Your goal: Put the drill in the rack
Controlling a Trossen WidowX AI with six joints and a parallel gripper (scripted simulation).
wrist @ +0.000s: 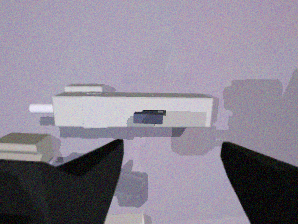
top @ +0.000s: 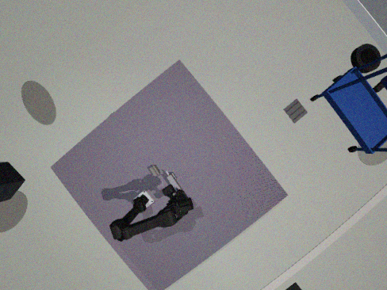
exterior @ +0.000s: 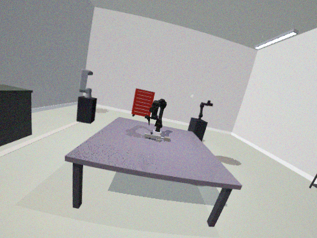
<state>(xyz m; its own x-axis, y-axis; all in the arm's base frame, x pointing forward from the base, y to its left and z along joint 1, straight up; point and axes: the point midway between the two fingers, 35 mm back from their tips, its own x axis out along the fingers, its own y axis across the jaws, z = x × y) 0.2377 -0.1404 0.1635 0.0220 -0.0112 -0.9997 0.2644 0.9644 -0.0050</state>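
The drill is 110 mm below my gripper tip, 100 mm to the left of it and 20 mm ahead of it. Also, from my gripper tip: grey rack (220 mm to the left, 140 mm below, 20 mm behind); then dark blue key (110 mm below, 20 mm to the left).
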